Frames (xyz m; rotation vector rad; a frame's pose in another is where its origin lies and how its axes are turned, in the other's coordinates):
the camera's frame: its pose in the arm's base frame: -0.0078 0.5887 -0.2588 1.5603 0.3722 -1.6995
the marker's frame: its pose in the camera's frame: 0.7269 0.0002 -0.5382 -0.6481 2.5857 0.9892
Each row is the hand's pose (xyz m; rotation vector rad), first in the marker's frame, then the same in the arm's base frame.
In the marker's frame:
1: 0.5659 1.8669 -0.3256 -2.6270 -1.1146 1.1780
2: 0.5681 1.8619 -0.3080 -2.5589 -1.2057 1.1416
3: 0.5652 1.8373 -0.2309 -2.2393 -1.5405 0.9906
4: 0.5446 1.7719 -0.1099 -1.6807 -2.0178 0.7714
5: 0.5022 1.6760 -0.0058 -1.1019 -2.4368 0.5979
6: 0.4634 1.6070 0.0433 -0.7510 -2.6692 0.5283
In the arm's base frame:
1: 0.1939 -0.0331 0.7733 0.2739 -2.1740 0.3959
2: 0.2113 -0.0282 0.7699 0.3575 -2.1407 0.3517
3: 0.2871 -0.0148 0.7447 0.7009 -1.9794 0.1739
4: 0.4044 0.0106 0.6744 1.1783 -1.6976 -0.1892
5: 0.5027 0.0383 0.5676 1.5335 -1.4279 -0.6424
6: 0.5474 0.0517 0.4869 1.6823 -1.2918 -0.9534

